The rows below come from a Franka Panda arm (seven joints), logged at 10 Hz.
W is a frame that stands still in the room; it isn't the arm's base.
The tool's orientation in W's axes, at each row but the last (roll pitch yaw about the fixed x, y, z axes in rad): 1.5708 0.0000 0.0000; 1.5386 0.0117 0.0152; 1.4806 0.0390 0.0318; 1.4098 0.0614 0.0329; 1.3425 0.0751 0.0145
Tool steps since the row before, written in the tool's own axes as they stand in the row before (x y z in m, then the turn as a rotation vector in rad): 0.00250 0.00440 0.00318 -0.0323 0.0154 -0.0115; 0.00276 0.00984 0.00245 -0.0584 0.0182 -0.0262; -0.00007 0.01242 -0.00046 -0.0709 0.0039 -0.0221; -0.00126 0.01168 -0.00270 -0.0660 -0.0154 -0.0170; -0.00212 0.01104 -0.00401 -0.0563 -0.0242 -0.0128
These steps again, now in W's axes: 0.00250 -0.00318 0.00440 -0.0323 0.0115 0.0154; 0.00291 -0.00209 0.00988 -0.0586 0.0259 0.0180; 0.00036 0.00159 0.01232 -0.0714 0.0201 0.0047; -0.00073 0.00452 0.01115 -0.0674 0.0121 -0.0138; -0.00147 0.00638 0.00998 -0.0582 0.0061 -0.0222
